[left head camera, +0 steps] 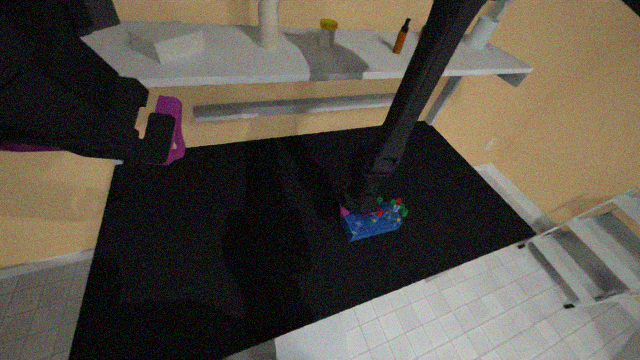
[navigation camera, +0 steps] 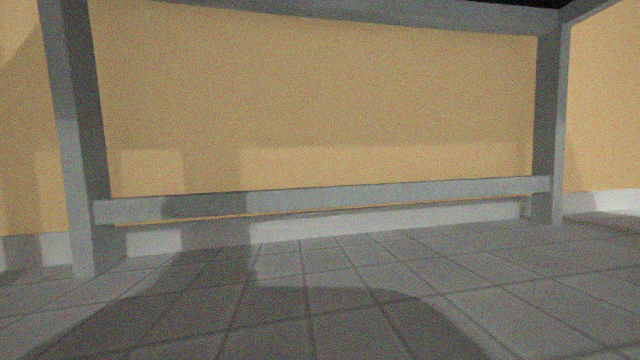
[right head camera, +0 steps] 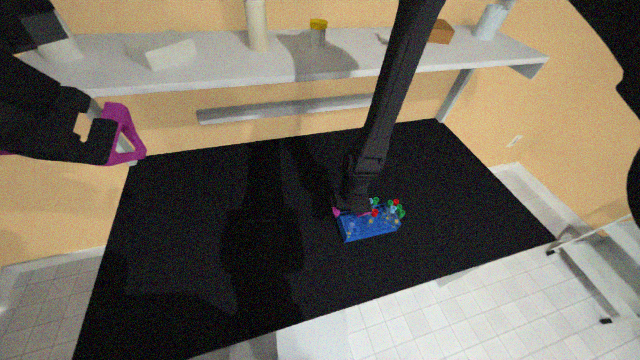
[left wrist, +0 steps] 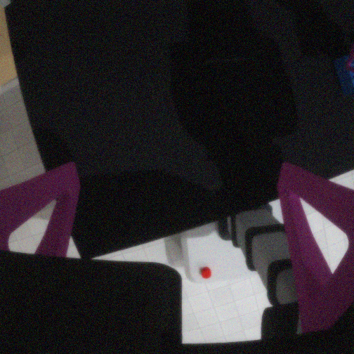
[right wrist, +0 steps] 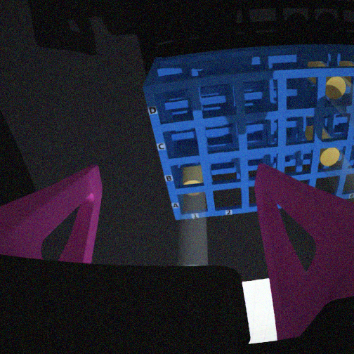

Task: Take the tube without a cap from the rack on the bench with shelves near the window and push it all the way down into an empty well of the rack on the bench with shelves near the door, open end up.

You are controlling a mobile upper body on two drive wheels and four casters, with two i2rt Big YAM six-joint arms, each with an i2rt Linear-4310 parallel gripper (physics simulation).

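Note:
A blue tube rack (left head camera: 375, 231) (right head camera: 370, 231) (left wrist: 345, 80) (right wrist: 282, 97) stands on a black bench top (left head camera: 175, 225) (right head camera: 175, 200). A clear tube without a cap (right wrist: 193, 240) stands in its corner well A1; the gripper body hides its upper end in the right wrist view. My right gripper (left head camera: 357, 213) (right head camera: 350, 213) (right wrist: 177, 175) is partly open, above the rack's uncapped end, with nothing held. In the right wrist view the tube shows between its fingers, apart from both. My left gripper (left wrist: 178, 173) is wide open and empty, at the left, away from the rack.
Green, red and light blue capped tubes stand at the rack's right end. A wall shelf (left head camera: 225, 75) (right head camera: 220, 80) above the bench bears a yellow-lidded jar (left head camera: 328, 32) (right head camera: 318, 32), a box and bottles. Step-like furniture (left head camera: 552, 272) stands at the right. Bench legs (navigation camera: 547, 125) show in the navigation view.

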